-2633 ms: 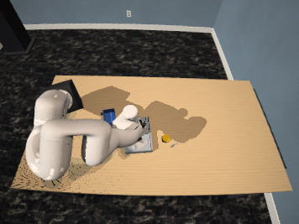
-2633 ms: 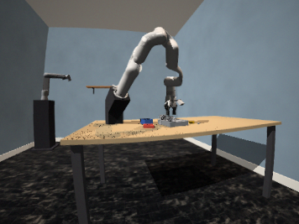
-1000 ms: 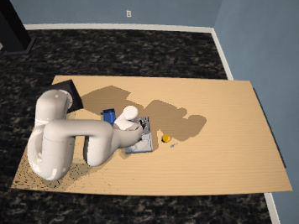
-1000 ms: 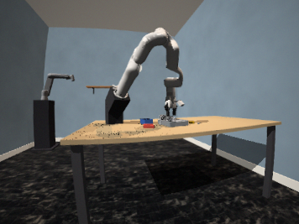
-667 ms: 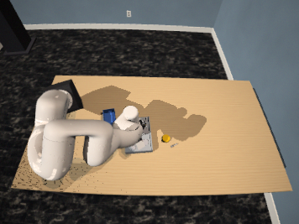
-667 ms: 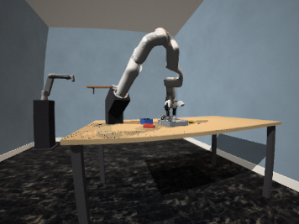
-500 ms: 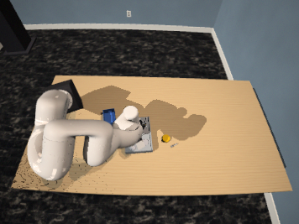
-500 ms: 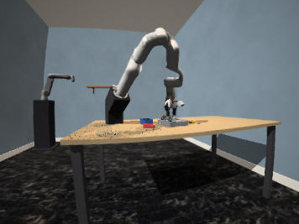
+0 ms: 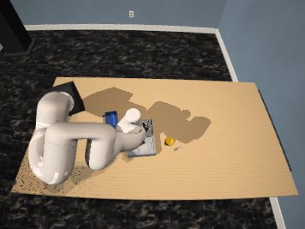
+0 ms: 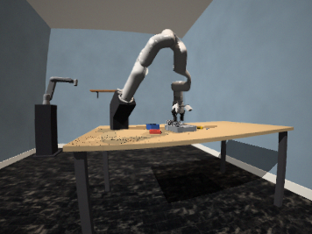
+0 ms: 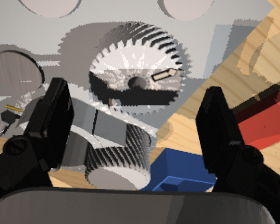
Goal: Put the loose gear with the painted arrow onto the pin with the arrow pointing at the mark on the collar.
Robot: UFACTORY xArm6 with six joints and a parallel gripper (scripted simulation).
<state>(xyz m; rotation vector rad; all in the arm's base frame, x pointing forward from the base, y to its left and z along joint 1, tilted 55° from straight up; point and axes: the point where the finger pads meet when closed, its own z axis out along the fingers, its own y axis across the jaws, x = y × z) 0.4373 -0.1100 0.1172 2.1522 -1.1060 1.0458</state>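
The grey toothed gear is 40 mm below my hand. From my hand the other things lie so: red block 200 mm behind, 10 mm to the left, 80 mm below; then blue block 160 mm behind, 180 mm to the left, 80 mm below; then grey screw 250 mm ahead, 50 mm to the right, 80 mm below.
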